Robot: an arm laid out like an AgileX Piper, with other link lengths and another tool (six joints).
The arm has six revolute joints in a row. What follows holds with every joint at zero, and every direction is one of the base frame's.
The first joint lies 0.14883 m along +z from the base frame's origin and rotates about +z.
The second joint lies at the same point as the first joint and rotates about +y.
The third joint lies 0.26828 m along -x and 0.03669 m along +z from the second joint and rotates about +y.
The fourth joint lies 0.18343 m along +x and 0.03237 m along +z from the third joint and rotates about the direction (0.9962, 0, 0.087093).
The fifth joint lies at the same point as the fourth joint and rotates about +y.
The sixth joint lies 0.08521 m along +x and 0.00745 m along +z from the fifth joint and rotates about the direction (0.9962, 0, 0.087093).
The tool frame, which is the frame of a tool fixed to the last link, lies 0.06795 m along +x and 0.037 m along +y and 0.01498 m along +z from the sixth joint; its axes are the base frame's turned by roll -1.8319, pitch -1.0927 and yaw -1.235 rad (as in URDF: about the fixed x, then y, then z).
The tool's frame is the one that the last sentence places.
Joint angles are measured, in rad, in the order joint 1, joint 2, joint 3, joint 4, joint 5, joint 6. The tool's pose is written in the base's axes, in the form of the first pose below.
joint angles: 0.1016 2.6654 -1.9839 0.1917 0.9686 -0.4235
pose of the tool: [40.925 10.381 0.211], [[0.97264 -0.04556 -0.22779], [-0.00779 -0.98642 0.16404], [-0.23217 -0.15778 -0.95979]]
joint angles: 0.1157 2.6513 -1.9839 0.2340 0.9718 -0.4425
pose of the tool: [40.944 11.491 1.027], [[0.97499 -0.03397 -0.21963], [0.01017 -0.98040 0.19676], [-0.22201 -0.19407 -0.95554]]
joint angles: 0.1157 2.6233 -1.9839 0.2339 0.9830 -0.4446
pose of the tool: [41.132 11.532 2.211], [[0.97862 -0.02637 -0.20397], [0.01506 -0.97989 0.19895], [-0.20512 -0.19777 -0.95855]]
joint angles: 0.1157 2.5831 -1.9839 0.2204 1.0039 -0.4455
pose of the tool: [41.253 11.417 3.837], [[0.98247 -0.01073 -0.18613], [0.02527 -0.98146 0.18999], [-0.18472 -0.19136 -0.96398]]
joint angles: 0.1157 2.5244 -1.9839 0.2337 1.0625 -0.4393
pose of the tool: [40.960 11.648 6.399], [[0.98216 -0.01162 -0.18767], [0.02810 -0.97780 0.20763], [-0.18591 -0.20920 -0.96004]]
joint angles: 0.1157 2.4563 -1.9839 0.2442 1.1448 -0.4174
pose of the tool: [40.258 11.833 9.324], [[0.97875 -0.02331 -0.20371], [0.02367 -0.97403 0.22519], [-0.20367 -0.22523 -0.95278]]
